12 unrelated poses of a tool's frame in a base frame.
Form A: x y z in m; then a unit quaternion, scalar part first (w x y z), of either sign.
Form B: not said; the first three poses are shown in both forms.
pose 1, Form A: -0.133, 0.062, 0.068, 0.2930, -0.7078, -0.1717, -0.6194
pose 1, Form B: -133, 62, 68, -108.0, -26.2, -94.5
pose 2, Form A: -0.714, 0.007, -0.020, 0.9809, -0.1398, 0.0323, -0.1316
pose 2, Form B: -714, 7, -20, -16.1, 3.7, -15.2
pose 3, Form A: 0.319, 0.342, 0.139, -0.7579, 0.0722, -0.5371, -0.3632
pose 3, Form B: 319, 342, 139, -9.0, 67.1, 45.3
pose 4, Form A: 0.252, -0.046, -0.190, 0.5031, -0.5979, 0.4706, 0.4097
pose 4, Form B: 252, -46, -190, -82.7, 65.1, 56.7
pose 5, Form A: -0.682, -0.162, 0.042, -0.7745, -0.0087, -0.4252, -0.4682
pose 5, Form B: -682, -162, 42, 1.1, 52.8, 58.1
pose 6, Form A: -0.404, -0.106, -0.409, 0.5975, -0.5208, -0.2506, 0.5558
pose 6, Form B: -404, -106, -409, -69.2, -33.3, 73.9
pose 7, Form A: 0.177, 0.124, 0.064, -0.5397, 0.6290, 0.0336, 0.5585
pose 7, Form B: 177, 124, 64, -85.7, -4.6, -76.1
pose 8, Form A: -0.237, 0.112, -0.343, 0.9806, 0.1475, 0.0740, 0.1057
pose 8, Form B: -237, 112, -343, 17.0, 8.5, 12.2
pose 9, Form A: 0.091, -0.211, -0.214, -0.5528, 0.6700, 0.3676, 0.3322
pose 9, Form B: 91, -211, -214, -90.8, -49.8, -45.0
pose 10, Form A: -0.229, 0.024, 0.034, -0.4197, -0.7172, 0.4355, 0.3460
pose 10, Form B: -229, 24, 34, 103.0, -62.6, -49.7
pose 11, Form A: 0.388, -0.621, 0.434, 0.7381, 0.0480, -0.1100, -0.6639
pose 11, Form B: 388, -621, 434, 6.0, -13.8, -83.5
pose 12, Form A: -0.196, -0.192, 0.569, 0.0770, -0.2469, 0.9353, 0.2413
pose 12, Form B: -196, -192, 569, -42.4, 160.6, 41.4
